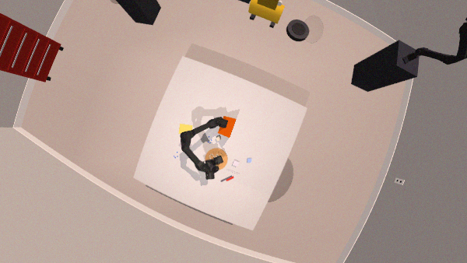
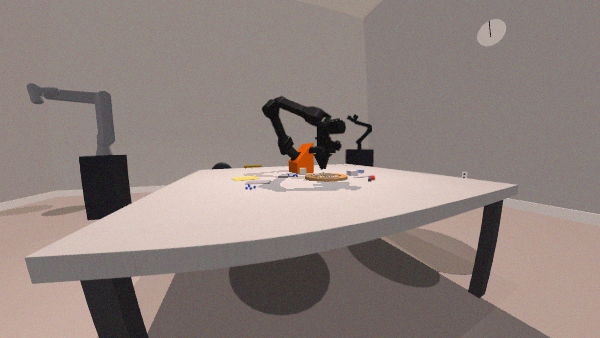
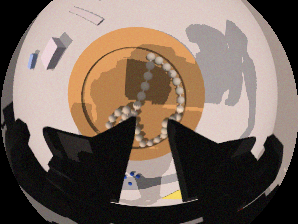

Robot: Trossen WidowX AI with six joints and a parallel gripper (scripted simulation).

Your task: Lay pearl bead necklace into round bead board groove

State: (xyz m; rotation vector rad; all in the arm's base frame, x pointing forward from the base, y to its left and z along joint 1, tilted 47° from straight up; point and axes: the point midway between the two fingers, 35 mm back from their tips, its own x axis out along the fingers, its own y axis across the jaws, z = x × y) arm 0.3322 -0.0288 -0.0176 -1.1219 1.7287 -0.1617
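Right now the round tan bead board is 10 mm behind my gripper tip, 20 mm to the left of it and 30 mm below it. Round my gripper tip: tool 130 mm ahead, 180 mm to the left, 40 mm below; white square 30 mm behind, 200 mm to the left, 30 mm below; pale blue cube 90 mm behind, 310 mm to the left, 40 mm below.
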